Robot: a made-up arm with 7 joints. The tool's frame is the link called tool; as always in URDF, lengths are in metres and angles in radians.
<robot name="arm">
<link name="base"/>
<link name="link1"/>
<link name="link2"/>
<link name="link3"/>
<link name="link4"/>
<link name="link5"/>
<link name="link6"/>
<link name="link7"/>
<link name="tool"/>
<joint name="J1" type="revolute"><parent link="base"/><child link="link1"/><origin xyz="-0.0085 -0.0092 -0.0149" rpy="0 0 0"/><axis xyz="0 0.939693 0.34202"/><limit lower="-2.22" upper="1.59"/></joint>
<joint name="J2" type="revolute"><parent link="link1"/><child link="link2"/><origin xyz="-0.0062 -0.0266 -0.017" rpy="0 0 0"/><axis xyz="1 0 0"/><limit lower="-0.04" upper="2.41"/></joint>
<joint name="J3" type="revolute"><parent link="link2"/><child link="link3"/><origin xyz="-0.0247 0.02 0.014" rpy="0 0 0"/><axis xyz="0 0 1"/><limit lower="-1.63" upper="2.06"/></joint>
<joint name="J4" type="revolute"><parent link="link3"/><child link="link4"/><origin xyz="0.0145 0.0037 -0.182" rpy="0 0 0"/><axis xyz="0 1 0"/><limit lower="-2.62" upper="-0.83"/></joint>
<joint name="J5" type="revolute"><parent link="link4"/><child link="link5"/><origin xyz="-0.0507 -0.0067 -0.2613" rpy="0 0 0"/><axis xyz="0 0 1"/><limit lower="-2.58" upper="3.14"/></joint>
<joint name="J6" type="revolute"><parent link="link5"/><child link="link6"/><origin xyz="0.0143 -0.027 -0.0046" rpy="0 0 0"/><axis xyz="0 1 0"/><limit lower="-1.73" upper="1.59"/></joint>
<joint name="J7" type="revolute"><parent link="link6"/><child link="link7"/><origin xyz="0.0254 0.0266 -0.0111" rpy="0 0 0"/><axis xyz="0 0 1"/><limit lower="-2.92" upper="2.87"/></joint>
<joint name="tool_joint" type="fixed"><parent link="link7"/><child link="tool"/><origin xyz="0.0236 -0.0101 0.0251" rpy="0 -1.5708 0"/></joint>
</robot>
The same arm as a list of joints. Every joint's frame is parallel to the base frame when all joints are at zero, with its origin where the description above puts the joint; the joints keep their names.
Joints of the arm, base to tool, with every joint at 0 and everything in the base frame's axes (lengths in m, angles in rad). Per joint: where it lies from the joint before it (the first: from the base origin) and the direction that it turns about. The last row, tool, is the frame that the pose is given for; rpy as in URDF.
J1: axis 0 0.9397 0.342 offset -0.0085 -0.0092 -0.0149
J2: axis +x offset -0.0062 -0.0266 -0.017
J3: axis +z offset -0.0247 0.02 0.014
J4: axis +y offset 0.0145 0.0037 -0.182
J5: axis +z offset -0.0507 -0.0067 -0.2613
J6: axis +y offset 0.0143 -0.027 -0.0046
J7: axis +z offset 0.0254 0.0266 -0.0111
tool: offset 0.0236 -0.0101 0.0251 rpy 0 -1.5708 0
Joint limits (rad, base to tool): -2.22..1.59 -0.04..2.41 -1.63..2.06 -2.62..-0.83 -2.58..3.14 -1.73..1.59 -2.92..2.87

